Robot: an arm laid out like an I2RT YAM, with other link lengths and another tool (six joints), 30 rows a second.
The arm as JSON. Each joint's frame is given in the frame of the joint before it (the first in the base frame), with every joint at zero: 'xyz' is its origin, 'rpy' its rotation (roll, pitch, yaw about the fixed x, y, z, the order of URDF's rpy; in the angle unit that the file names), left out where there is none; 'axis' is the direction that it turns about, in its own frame. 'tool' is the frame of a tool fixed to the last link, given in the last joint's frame.
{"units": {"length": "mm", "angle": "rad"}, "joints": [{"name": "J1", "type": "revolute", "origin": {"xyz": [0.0, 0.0, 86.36]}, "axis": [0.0, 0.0, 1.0]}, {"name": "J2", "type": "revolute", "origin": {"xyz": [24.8, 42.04, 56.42], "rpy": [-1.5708, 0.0, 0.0]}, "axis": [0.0, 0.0, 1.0]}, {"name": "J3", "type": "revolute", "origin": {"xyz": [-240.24, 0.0, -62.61], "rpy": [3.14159, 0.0, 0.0]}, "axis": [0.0, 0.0, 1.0]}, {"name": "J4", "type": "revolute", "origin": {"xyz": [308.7, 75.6, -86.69]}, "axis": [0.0, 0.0, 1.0]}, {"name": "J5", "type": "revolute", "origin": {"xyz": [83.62, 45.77, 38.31], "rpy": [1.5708, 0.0, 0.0]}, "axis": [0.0, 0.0, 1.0]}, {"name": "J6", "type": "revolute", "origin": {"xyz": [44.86, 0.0, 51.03], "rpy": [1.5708, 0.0, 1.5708]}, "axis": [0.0, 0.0, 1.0]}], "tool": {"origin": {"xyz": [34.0, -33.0, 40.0], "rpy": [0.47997, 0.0, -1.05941]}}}
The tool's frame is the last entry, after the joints.
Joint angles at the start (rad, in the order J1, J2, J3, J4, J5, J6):
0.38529, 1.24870, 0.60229, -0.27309, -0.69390, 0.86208
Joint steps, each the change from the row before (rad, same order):
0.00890, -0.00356, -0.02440, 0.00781, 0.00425, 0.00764
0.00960, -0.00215, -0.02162, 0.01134, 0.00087, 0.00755
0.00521, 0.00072, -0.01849, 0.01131, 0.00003, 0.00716
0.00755, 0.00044, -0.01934, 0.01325, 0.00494, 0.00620
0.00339, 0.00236, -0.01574, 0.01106, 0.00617, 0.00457
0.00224, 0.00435, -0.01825, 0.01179, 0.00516, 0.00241
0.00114, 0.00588, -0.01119, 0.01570, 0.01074, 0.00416
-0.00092, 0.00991, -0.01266, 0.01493, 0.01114, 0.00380
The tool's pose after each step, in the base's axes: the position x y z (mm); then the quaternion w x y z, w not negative. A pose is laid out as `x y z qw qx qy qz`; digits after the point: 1 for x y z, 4 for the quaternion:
292.7 171.0 89.0 0.6182 -0.7107 0.3353 -0.0177
286.8 171.9 82.2 0.6152 -0.7123 0.3377 -0.0121
282.2 171.8 75.8 0.6124 -0.7130 0.3414 -0.0077
277.5 171.9 69.4 0.6089 -0.7148 0.3438 -0.0051
274.0 171.0 63.7 0.6051 -0.7164 0.3473 -0.0044
270.0 169.4 56.7 0.6005 -0.7184 0.3511 -0.0029
268.6 168.1 52.1 0.5975 -0.7195 0.3540 -0.0064
266.7 165.7 45.8 0.5924 -0.7210 0.3592 -0.0090

